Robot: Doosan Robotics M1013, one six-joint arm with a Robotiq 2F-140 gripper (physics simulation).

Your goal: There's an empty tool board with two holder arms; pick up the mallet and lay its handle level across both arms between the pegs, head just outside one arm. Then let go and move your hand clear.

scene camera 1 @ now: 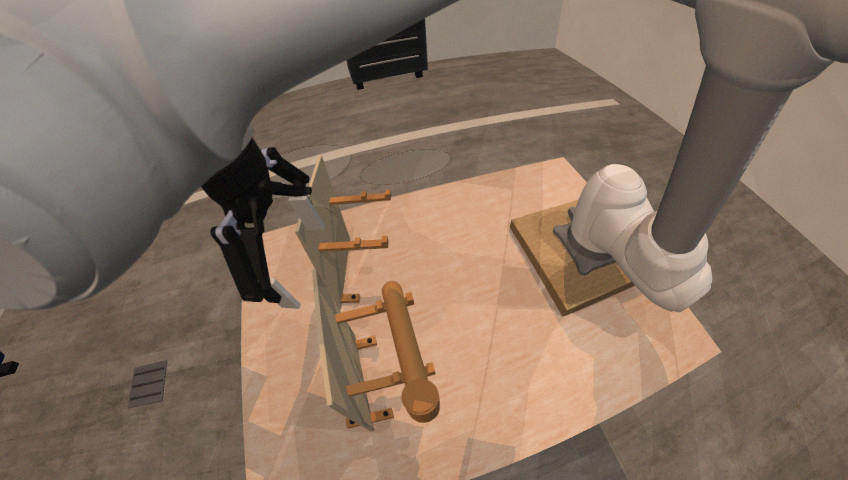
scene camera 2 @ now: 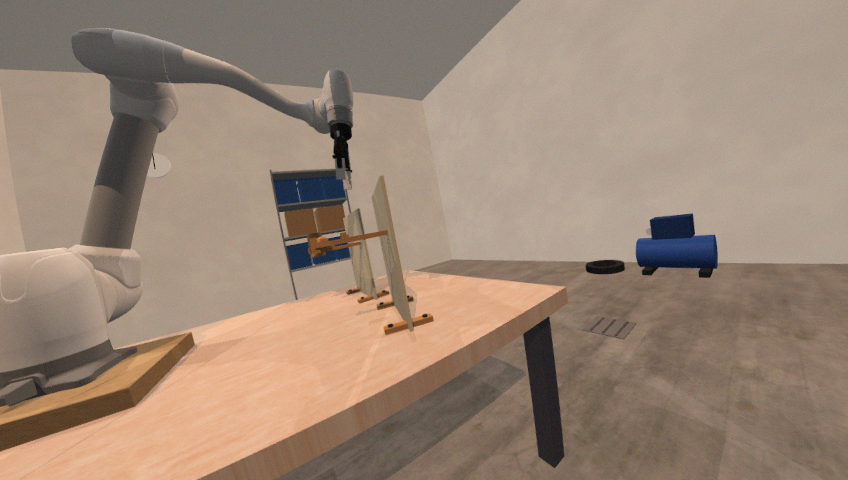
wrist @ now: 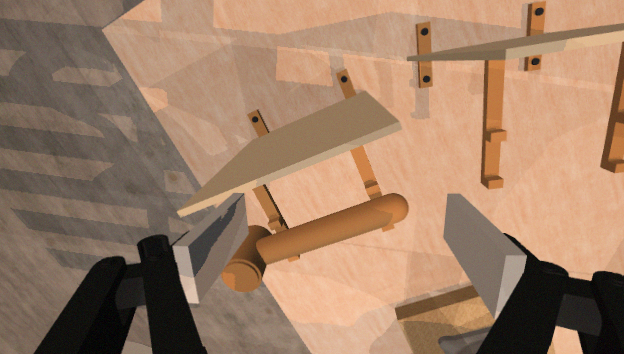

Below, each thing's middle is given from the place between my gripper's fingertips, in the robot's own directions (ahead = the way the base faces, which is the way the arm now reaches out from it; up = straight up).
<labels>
Now: the wooden mallet (scene camera 1: pixel 420 397) 190 mm below my hand, 110 mm behind it and 80 mm to the left of it.
</labels>
